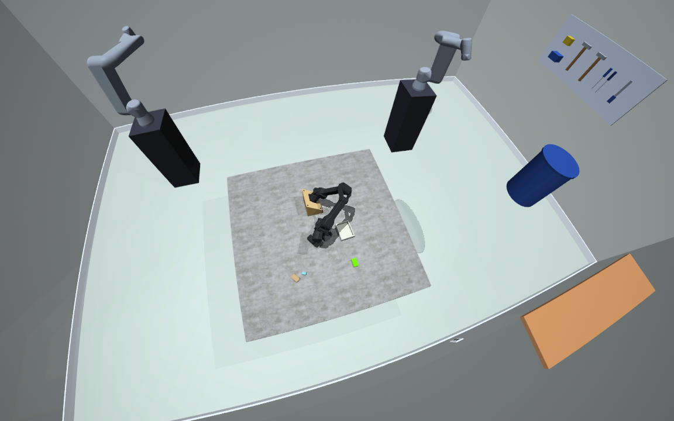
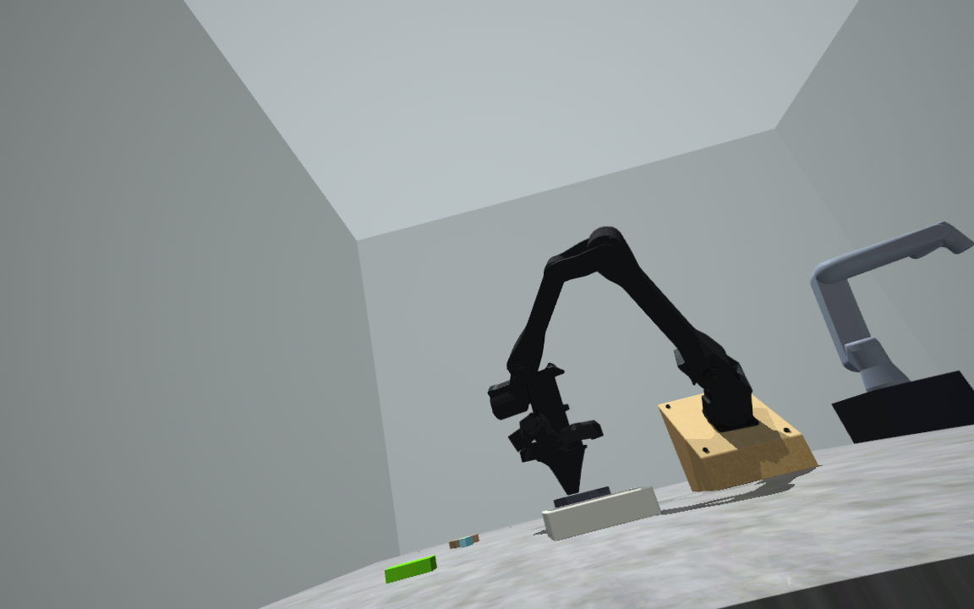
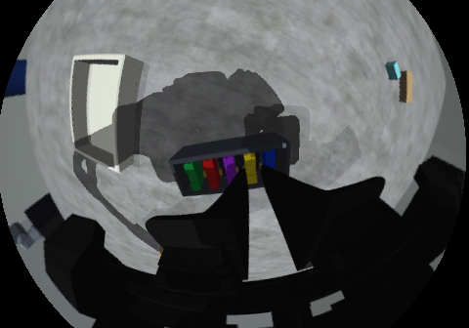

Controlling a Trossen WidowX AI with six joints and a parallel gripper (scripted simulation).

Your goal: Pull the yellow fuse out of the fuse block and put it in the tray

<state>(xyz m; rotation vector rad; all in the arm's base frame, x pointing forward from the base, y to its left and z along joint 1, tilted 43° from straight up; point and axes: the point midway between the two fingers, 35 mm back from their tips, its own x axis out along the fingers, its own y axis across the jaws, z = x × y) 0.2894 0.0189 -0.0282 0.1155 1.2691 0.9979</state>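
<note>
The white tray is 19 cm to the left of my gripper tip, 4 cm below it and 2 cm behind it. Round my gripper tip: yellow fuse 2 cm below; then cyan piece 23 cm ahead, 16 cm to the right, 3 cm below.
</note>
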